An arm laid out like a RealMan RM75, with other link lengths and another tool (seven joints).
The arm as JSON. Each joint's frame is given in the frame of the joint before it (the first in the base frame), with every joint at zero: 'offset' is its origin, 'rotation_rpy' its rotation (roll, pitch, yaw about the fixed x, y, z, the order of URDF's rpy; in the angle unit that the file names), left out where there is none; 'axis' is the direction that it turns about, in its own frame. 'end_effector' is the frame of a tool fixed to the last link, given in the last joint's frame.
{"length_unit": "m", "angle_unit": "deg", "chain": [
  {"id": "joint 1", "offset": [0.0, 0.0, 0.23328], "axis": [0.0, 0.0, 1.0]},
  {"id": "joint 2", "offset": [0.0, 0.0, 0.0], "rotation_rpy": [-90.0, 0.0, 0.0], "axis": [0.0, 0.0, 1.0]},
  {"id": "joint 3", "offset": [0.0, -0.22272, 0.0], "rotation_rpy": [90.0, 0.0, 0.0], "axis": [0.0, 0.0, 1.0]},
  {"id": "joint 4", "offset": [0.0, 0.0, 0.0], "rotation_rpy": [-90.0, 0.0, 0.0], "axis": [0.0, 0.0, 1.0]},
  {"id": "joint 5", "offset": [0.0, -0.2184, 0.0], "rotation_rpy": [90.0, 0.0, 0.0], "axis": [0.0, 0.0, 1.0]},
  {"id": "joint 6", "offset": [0.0, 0.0, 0.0], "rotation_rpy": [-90.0, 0.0, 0.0], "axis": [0.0, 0.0, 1.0]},
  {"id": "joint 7", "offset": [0.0, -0.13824, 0.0], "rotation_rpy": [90.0, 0.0, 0.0], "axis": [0.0, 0.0, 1.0]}
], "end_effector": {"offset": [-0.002, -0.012, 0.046], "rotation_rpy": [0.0, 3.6, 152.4]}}
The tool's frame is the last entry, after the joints.
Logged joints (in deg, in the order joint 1, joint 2, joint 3, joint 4, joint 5, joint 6, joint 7), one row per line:
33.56 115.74 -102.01 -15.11 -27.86 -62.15 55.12
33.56 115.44 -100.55 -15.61 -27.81 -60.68 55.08
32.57 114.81 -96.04 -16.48 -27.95 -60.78 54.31
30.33 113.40 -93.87 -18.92 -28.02 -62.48 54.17
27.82 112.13 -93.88 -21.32 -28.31 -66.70 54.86
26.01 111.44 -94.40 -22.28 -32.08 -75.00 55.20
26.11 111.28 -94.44 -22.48 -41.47 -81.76 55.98
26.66 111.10 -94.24 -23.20 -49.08 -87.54 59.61
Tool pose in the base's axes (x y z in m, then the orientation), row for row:
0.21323 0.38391 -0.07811 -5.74 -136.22 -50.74
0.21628 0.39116 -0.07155 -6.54 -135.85 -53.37
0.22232 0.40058 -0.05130 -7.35 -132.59 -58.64
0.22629 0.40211 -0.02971 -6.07 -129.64 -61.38
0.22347 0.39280 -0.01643 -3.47 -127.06 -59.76
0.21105 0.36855 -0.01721 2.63 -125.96 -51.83
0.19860 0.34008 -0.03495 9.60 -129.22 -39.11
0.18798 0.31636 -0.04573 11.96 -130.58 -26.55
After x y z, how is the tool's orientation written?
As a rotation vector, in degrees.
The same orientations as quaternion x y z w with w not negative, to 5 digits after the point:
-0.03768 -0.89420 -0.33308 0.29674
-0.04282 -0.88944 -0.34942 0.29150
-0.04831 -0.87150 -0.38543 0.29934
-0.04016 -0.85774 -0.40611 0.31263
-0.02325 -0.85130 -0.40039 0.33829
0.01791 -0.85797 -0.35304 0.37273
0.06561 -0.88315 -0.26730 0.37986
0.08222 -0.89773 -0.18253 0.39244

